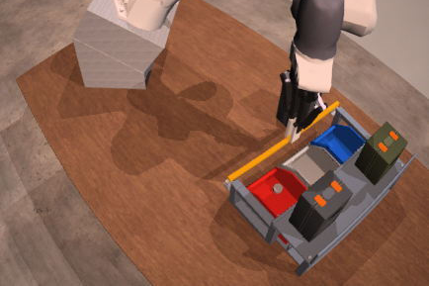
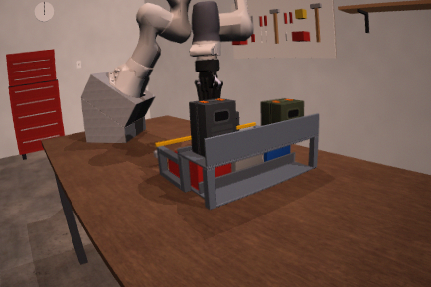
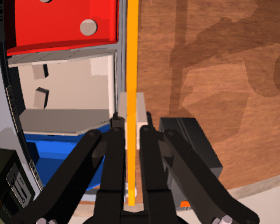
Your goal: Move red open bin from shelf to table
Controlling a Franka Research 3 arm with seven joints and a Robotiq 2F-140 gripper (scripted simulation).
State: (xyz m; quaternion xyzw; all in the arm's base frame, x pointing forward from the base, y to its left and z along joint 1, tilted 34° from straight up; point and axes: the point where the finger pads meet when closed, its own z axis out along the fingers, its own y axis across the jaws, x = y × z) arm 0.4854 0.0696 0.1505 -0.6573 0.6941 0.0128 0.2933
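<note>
Now: hand 30 mm above the yellow bar. Also, from my hand: blue bin 120 mm to the left, 100 mm ahead, 80 mm below; then red bin 110 mm to the right, 110 mm ahead, 80 mm below; then white bin 110 mm ahead, 80 mm below.
</note>
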